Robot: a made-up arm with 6 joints.
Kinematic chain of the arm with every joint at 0, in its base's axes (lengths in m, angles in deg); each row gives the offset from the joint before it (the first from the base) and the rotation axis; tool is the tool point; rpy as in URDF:
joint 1: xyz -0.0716 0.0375 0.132 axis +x
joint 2: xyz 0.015 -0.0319 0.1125 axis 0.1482 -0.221 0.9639
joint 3: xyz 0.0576 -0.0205 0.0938 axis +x
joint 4: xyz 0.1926 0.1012 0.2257 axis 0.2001 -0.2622 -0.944
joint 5: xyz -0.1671 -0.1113 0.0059 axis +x
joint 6: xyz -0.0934 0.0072 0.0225 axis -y
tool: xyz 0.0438 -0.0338 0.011 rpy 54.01 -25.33 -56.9
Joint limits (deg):
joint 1: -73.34..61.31
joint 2: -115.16..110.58
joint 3: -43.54..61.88
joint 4: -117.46..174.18
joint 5: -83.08..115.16
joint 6: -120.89..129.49
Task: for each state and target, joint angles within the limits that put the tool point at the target. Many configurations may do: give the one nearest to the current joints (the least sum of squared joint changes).
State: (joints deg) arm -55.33 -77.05 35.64 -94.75 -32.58 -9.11
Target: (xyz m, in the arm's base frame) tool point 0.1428 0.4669 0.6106
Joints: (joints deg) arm -73.34 -56.90 -1.32 -78.31 -35.85 14.21
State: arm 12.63 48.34 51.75 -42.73 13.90 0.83
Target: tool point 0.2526 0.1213 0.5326
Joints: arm -21.54 73.12 37.79 -34.36 15.68 -5.00
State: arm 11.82 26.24 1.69 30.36 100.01 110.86
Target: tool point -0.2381 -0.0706 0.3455
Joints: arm 30.71 48.11 -28.05 38.86 105.43 110.87
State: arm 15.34 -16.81 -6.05 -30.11 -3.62 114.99
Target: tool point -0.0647 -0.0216 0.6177
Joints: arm 9.85 -16.03 -16.87 0.87 -2.97 119.96
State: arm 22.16 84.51 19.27 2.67 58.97 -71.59
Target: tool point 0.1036 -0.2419 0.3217
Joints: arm 33.46 80.96 55.59 2.65 53.72 -76.16
